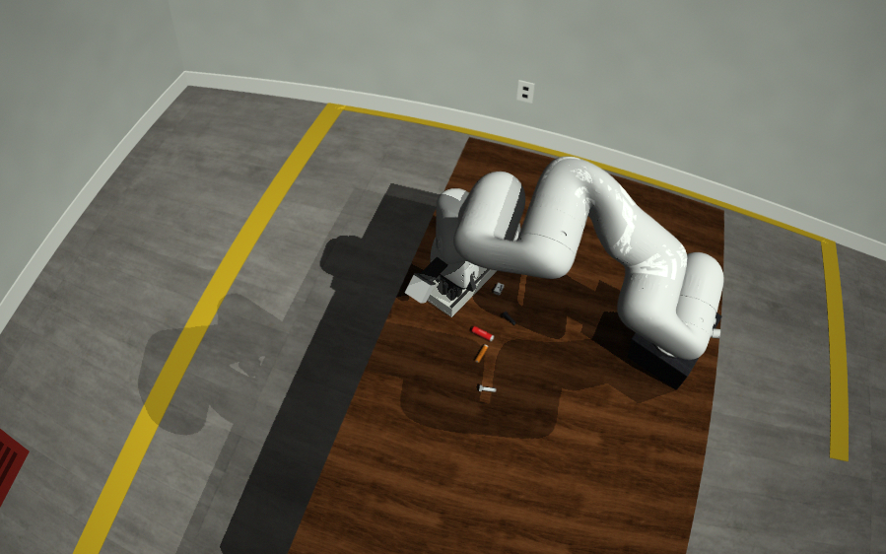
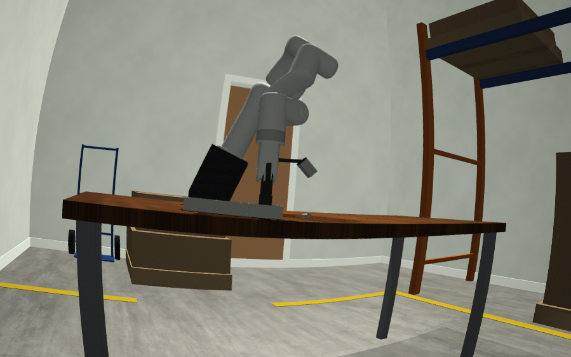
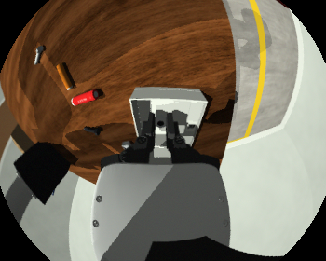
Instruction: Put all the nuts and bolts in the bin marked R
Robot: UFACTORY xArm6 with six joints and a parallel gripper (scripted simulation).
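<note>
My hand is 2 cm above the nut. The rest, counted from my hand: dark bolt 13 cm behind, 2 cm to the left, 3 cm below; then red cylinder 9 cm behind, 8 cm to the left, 3 cm below; then long grey bin 3 cm behind, 8 cm to the right, 2 cm below.
</note>
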